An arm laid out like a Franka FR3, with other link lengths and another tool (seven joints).
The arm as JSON. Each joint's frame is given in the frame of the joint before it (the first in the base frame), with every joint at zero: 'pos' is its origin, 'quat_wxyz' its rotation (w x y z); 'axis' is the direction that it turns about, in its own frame. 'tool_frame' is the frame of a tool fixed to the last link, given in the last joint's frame.
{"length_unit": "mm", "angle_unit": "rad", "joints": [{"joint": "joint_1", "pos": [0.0, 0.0, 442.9], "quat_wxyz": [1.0, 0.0, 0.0, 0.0], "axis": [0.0, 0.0, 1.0]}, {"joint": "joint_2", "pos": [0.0, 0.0, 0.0], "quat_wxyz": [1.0, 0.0, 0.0, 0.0], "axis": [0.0, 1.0, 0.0]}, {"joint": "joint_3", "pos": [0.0, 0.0, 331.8], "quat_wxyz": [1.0, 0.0, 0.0, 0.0], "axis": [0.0, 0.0, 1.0]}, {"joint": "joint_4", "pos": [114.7, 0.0, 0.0], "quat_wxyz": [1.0, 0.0, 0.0, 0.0], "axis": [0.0, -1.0, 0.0]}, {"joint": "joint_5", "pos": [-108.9, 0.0, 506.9], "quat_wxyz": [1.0, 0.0, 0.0, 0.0], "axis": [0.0, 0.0, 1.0]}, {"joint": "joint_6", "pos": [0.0, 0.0, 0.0], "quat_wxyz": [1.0, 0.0, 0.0, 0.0], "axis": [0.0, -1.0, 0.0]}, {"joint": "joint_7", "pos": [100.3, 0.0, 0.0], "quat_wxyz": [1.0, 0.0, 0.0, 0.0], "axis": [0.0, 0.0, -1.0]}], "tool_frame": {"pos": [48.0, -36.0, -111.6], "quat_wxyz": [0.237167, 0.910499, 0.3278, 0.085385]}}
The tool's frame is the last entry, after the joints.
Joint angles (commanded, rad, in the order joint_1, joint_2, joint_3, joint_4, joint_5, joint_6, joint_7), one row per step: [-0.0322, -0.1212, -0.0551, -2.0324, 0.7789, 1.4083, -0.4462]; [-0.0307, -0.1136, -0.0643, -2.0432, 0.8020, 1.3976, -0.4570]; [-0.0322, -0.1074, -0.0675, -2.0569, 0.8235, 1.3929, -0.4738]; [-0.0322, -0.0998, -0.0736, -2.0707, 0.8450, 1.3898, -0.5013]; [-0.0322, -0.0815, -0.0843, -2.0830, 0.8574, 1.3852, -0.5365]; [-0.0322, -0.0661, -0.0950, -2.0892, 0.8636, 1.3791, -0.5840]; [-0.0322, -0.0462, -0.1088, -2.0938, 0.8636, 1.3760, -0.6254]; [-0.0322, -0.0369, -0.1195, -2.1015, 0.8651, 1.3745, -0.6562]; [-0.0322, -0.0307, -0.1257, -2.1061, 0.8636, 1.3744, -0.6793]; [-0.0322, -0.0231, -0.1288, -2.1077, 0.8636, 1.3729, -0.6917]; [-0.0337, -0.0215, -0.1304, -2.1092, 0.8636, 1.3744, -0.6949]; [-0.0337, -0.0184, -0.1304, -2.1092, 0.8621, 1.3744, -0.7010]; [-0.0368, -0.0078, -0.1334, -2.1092, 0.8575, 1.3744, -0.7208]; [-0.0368, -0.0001, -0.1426, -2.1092, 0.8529, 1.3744, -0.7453]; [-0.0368, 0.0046, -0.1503, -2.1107, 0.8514, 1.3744, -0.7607]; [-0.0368, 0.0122, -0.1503, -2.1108, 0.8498, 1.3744, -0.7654]
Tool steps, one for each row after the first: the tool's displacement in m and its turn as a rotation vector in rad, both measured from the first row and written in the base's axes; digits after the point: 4 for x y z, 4 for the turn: [-0.0016, -0.0012, -0.0099, 0.0307, 0.0156, -0.0019]; [-0.0031, -0.0008, -0.0201, 0.0597, 0.0240, -0.0015]; [-0.0041, -0.0012, -0.0307, 0.0922, 0.0242, 0.0017]; [-0.0042, -0.0053, -0.0481, 0.1201, 0.0289, 0.0075]; [-0.0037, -0.0094, -0.0600, 0.1465, 0.0164, 0.0231]; [-0.0028, -0.0169, -0.0747, 0.1643, 0.0098, 0.0320]; [-0.0037, -0.0226, -0.0841, 0.1790, 0.0026, 0.0368]; [-0.0042, -0.0259, -0.0901, 0.1869, -0.0048, 0.0427]; [-0.0043, -0.0273, -0.0958, 0.1926, -0.0047, 0.0463]; [-0.0044, -0.0295, -0.0976, 0.1933, -0.0054, 0.0437]; [-0.0042, -0.0294, -0.0996, 0.1943, -0.0067, 0.0474]; [-0.0038, -0.0332, -0.1064, 0.1978, -0.0111, 0.0530]; [-0.0034, -0.0391, -0.1111, 0.2028, -0.0224, 0.0584]; [-0.0036, -0.0438, -0.1147, 0.2073, -0.0287, 0.0590]; [-0.0035, -0.0438, -0.1199, 0.2081, -0.0243, 0.0616]
